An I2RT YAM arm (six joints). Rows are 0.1 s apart.
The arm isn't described. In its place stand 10 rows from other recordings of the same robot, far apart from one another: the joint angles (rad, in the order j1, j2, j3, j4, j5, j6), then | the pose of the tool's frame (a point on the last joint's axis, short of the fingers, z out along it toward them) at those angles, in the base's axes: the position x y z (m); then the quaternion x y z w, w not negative.
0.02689 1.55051 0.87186 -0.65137 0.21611 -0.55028 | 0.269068, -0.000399, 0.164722, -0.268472, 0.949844, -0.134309, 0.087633
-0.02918 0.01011 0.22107 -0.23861 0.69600 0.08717 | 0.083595, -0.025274, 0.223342, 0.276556, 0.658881, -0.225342, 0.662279
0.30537 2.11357 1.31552 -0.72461 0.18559 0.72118 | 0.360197, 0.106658, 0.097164, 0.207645, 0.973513, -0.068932, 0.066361
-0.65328 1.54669 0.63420 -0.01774 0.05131 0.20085 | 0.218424, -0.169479, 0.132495, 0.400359, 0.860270, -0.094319, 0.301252
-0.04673 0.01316 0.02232 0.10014 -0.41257 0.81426 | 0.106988, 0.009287, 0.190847, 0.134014, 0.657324, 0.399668, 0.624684
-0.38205 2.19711 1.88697 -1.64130 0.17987 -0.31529 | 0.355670, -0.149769, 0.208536, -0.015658, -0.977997, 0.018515, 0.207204
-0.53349 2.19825 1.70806 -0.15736 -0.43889 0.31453 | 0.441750, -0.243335, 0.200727, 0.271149, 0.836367, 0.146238, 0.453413
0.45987 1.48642 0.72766 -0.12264 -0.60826 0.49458 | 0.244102, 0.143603, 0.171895, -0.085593, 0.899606, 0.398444, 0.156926
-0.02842 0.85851 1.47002 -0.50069 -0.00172 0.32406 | 0.122492, -0.003421, 0.515218, 0.116289, 0.656643, 0.110319, 0.736971
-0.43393 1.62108 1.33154 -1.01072 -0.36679 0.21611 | 0.290139, -0.120375, 0.261389, 0.287799, 0.931095, 0.165220, 0.151450
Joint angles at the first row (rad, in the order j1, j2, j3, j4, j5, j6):
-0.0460 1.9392 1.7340 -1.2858 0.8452 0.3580
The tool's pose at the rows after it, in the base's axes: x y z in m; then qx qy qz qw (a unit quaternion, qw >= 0):
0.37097, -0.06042, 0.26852, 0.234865, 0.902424, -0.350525, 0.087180
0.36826, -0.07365, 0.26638, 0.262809, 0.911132, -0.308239, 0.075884
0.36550, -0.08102, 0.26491, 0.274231, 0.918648, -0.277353, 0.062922
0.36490, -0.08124, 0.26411, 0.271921, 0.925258, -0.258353, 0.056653
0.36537, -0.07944, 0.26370, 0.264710, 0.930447, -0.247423, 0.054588
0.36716, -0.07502, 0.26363, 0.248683, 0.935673, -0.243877, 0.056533
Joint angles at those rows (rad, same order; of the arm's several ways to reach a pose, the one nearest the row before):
-0.0978 1.9393 1.7340 -1.2865 0.7357 0.3809
-0.1406 1.9392 1.7340 -1.2896 0.6422 0.3958
-0.1665 1.9393 1.7340 -1.3010 0.5735 0.3946
-0.1707 1.9392 1.7340 -1.3060 0.5323 0.3847
-0.1677 1.9392 1.7340 -1.3052 0.5091 0.3710
-0.1558 1.9392 1.7340 -1.2972 0.5018 0.3462

